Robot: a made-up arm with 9 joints. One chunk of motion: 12 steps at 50 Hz.
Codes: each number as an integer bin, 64 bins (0 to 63) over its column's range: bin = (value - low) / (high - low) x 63, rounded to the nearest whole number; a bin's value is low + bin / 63 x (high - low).
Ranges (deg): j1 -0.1..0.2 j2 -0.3..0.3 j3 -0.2..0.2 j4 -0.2..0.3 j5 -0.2..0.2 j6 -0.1..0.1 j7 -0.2..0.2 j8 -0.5..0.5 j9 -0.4..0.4
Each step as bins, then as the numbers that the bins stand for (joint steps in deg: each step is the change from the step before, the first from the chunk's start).
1 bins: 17 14 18 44 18 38 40 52 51
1 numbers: -0.019 -0.167 -0.086 0.149 -0.086 0.021 0.054 0.325 0.248
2 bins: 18 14 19 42 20 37 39 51 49
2 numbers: -0.014 -0.167 -0.079 0.133 -0.073 0.017 0.048 0.310 0.222
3 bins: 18 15 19 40 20 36 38 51 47
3 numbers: -0.014 -0.157 -0.079 0.117 -0.073 0.014 0.041 0.310 0.197
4 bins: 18 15 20 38 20 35 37 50 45
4 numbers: -0.014 -0.157 -0.073 0.102 -0.073 0.011 0.035 0.294 0.171
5 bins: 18 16 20 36 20 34 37 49 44
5 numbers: -0.014 -0.148 -0.073 0.086 -0.073 0.008 0.035 0.278 0.159
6 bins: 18 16 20 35 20 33 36 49 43
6 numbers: -0.014 -0.148 -0.073 0.078 -0.073 0.005 0.029 0.278 0.146
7 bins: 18 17 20 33 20 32 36 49 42
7 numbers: -0.014 -0.138 -0.073 0.062 -0.073 0.002 0.029 0.278 0.133
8 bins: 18 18 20 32 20 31 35 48 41
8 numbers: -0.014 -0.129 -0.073 0.054 -0.073 -0.002 0.022 0.262 0.121
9 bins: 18 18 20 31 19 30 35 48 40
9 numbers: -0.014 -0.129 -0.073 0.046 -0.079 -0.005 0.022 0.262 0.108
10 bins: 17 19 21 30 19 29 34 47 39
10 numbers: -0.019 -0.119 -0.067 0.038 -0.079 -0.008 0.016 0.246 0.095
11 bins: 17 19 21 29 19 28 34 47 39
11 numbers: -0.019 -0.119 -0.067 0.030 -0.079 -0.011 0.016 0.246 0.095
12 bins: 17 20 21 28 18 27 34 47 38
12 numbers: -0.019 -0.110 -0.067 0.022 -0.086 -0.014 0.016 0.246 0.083
